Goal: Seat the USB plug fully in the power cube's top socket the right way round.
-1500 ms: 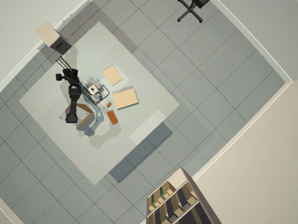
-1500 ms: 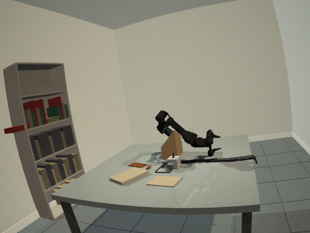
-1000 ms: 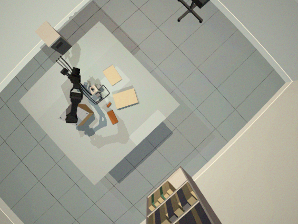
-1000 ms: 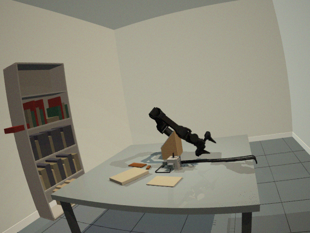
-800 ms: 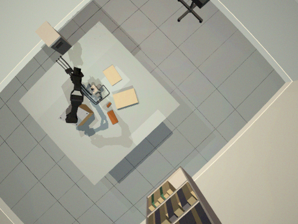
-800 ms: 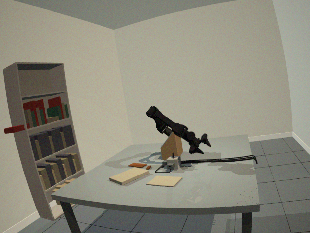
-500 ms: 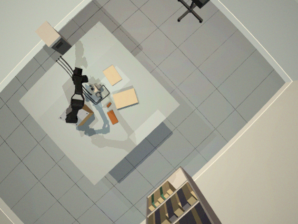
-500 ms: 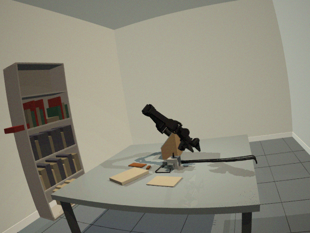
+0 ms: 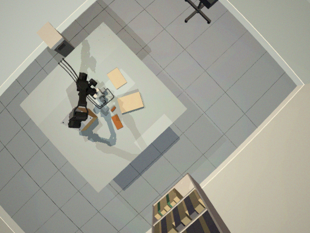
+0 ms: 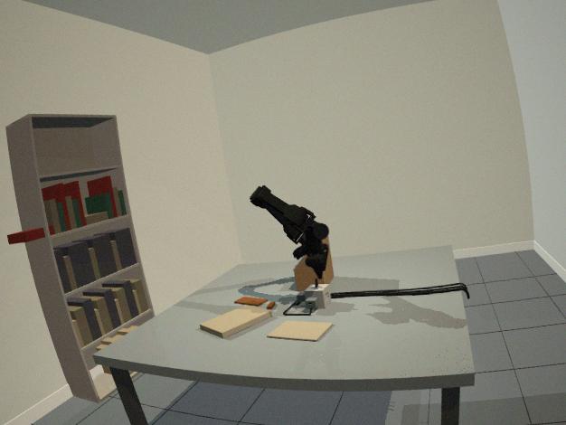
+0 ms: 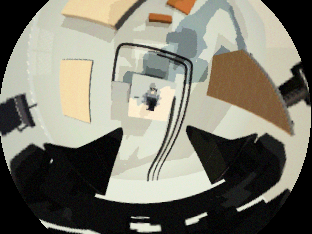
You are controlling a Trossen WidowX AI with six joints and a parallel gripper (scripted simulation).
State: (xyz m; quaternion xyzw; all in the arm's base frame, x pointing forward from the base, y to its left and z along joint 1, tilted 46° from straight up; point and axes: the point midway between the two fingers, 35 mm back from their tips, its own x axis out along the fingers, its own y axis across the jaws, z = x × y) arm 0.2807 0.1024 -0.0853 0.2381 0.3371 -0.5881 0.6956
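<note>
The dark USB plug is 3 cm to the right of my gripper tip, 3 cm below it and 1 cm ahead of it. The rest, counted from my gripper tip: small orange block (24 cm to the right, 12 cm below, 2 cm ahead); thin tan sheet (25 cm ahead, 12 cm below, 1 cm to the right); thick tan board (30 cm to the right, 20 cm ahead, 11 cm below).
</note>
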